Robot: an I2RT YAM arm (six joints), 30 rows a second.
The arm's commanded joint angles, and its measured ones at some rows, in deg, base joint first. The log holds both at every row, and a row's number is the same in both.
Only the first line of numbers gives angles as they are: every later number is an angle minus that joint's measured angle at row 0.
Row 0, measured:
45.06, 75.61, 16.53, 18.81, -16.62, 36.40
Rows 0 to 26, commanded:
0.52, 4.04, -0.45, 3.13, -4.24, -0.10
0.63, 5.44, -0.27, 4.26, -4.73, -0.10
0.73, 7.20, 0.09, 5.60, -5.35, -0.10
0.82, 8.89, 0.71, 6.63, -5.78, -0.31
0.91, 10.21, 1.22, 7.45, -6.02, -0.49
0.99, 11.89, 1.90, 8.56, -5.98, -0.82
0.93, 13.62, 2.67, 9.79, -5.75, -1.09
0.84, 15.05, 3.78, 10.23, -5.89, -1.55
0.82, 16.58, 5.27, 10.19, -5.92, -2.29
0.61, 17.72, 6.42, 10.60, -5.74, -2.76
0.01, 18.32, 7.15, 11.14, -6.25, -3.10
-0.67, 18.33, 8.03, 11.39, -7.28, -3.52
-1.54, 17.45, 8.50, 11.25, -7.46, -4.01
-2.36, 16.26, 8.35, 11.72, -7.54, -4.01
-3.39, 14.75, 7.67, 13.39, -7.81, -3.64
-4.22, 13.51, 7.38, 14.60, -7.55, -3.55
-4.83, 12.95, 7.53, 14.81, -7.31, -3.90
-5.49, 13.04, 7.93, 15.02, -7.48, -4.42
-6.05, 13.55, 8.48, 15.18, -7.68, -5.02
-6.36, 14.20, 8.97, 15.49, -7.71, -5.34
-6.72, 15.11, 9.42, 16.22, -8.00, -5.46
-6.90, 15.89, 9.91, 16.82, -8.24, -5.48
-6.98, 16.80, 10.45, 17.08, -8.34, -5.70
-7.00, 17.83, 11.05, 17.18, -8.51, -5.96
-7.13, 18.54, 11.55, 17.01, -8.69, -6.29
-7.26, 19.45, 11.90, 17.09, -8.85, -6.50
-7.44, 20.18, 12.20, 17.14, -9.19, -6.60
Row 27, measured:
-7.04, 18.45, 11.09, 16.06, -7.70, -5.02
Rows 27 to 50, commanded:
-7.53, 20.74, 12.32, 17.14, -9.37, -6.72
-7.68, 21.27, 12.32, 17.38, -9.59, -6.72
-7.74, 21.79, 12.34, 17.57, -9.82, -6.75
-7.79, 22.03, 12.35, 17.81, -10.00, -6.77
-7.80, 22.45, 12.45, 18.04, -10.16, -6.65
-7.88, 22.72, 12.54, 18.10, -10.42, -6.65
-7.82, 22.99, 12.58, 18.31, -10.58, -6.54
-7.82, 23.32, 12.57, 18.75, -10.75, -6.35
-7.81, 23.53, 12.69, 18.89, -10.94, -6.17
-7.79, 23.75, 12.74, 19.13, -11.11, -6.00
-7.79, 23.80, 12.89, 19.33, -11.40, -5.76
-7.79, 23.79, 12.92, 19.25, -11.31, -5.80
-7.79, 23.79, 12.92, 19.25, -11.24, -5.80
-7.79, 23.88, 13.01, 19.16, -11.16, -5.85
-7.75, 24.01, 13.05, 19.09, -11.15, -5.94
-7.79, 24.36, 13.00, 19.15, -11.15, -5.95
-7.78, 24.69, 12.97, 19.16, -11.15, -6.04
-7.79, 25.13, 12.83, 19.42, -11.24, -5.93
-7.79, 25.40, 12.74, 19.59, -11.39, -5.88
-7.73, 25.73, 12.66, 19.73, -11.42, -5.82
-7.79, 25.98, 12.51, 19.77, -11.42, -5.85
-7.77, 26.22, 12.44, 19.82, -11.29, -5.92
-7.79, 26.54, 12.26, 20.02, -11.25, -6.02
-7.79, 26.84, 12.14, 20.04, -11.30, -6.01
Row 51, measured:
-7.54, 26.12, 12.33, 19.04, -10.62, -5.77
